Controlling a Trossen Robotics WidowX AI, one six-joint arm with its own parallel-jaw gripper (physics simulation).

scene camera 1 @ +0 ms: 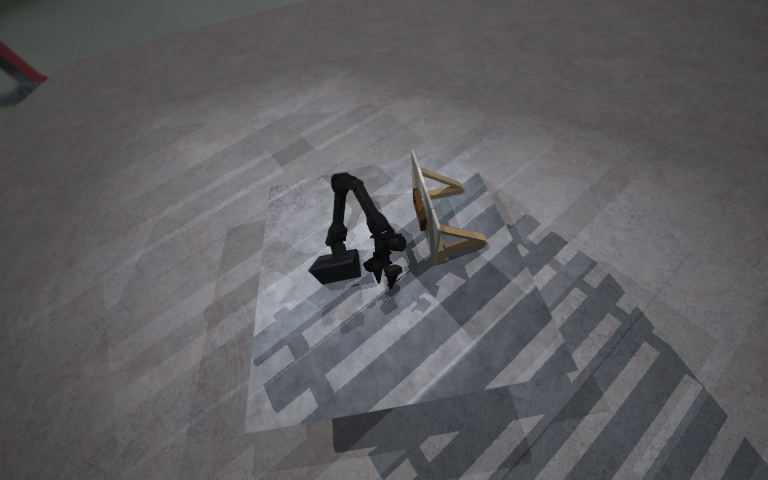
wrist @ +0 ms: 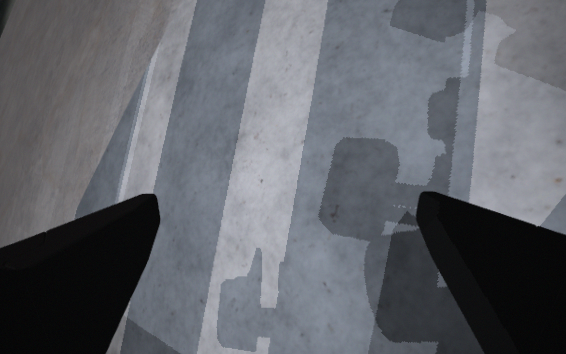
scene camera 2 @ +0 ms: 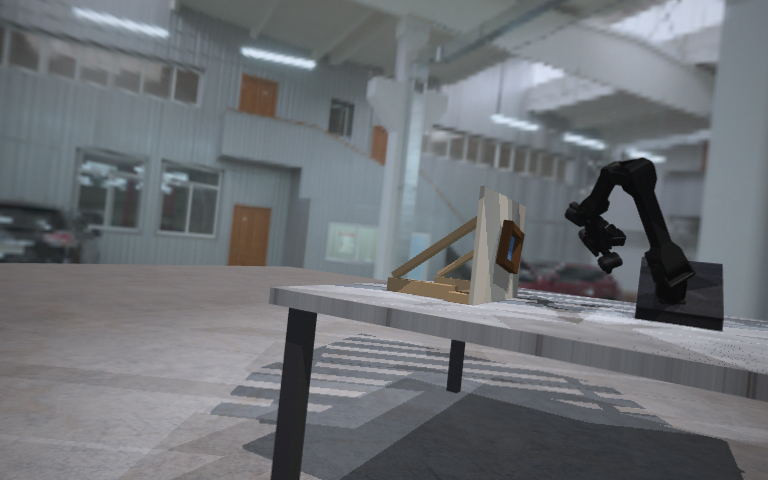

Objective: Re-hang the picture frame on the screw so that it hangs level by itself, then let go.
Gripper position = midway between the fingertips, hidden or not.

My gripper (scene camera 2: 603, 264) is open, with nothing in its grasp. Further things: a pale upright board (scene camera 2: 490, 282) and a wooden stand (scene camera 2: 454, 290).
My gripper is seen too in scene camera 1 (scene camera 1: 384, 286) and in the wrist view (wrist: 289, 206).
